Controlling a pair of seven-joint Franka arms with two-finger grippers.
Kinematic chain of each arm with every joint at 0, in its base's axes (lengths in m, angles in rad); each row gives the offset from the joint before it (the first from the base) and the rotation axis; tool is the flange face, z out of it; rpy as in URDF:
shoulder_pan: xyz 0 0 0.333 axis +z
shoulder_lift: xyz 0 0 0 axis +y
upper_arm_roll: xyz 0 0 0.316 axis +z
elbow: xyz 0.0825 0 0 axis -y
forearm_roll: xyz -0.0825 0 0.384 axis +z
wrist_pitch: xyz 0 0 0 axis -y
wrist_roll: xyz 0.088 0 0 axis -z
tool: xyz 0 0 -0.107 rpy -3.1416 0 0
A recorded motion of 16 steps. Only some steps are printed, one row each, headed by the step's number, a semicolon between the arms.
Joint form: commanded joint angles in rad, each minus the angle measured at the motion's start. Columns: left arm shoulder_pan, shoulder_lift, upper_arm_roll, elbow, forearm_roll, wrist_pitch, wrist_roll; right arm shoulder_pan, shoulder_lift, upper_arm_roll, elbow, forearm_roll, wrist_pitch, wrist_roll.
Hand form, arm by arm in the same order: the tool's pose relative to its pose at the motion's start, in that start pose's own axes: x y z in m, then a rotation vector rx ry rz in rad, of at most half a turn. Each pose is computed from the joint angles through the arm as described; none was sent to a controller.
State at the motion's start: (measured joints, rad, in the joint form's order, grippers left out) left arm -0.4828 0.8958 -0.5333 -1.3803 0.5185 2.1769 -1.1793; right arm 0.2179 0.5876 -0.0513 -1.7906 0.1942 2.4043 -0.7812
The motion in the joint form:
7: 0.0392 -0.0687 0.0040 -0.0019 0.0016 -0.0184 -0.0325; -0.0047 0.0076 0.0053 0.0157 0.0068 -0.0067 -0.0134
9: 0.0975 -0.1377 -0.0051 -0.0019 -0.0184 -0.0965 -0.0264; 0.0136 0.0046 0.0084 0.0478 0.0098 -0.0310 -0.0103
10: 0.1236 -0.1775 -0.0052 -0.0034 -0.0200 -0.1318 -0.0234; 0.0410 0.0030 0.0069 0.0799 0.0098 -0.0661 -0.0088
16: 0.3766 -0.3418 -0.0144 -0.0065 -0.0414 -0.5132 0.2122; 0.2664 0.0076 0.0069 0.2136 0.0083 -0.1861 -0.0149
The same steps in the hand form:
7: 0.0296 -0.0175 -0.0430 -0.0116 0.0549 -0.0727; 0.0032 0.0017 -0.0007 0.0054 0.0065 -0.0093
9: 0.0583 -0.0473 -0.0842 0.0168 0.0662 -0.1320; 0.0196 -0.0066 -0.0121 0.0069 0.0184 -0.0293
10: 0.0713 -0.0631 -0.1072 0.0323 0.0844 -0.1574; 0.0365 -0.0191 -0.0216 0.0137 0.0182 -0.0587
16: 0.1489 -0.2353 -0.1864 0.2954 -0.0245 -0.2098; 0.1343 -0.1521 -0.0505 0.0448 0.0188 -0.3092

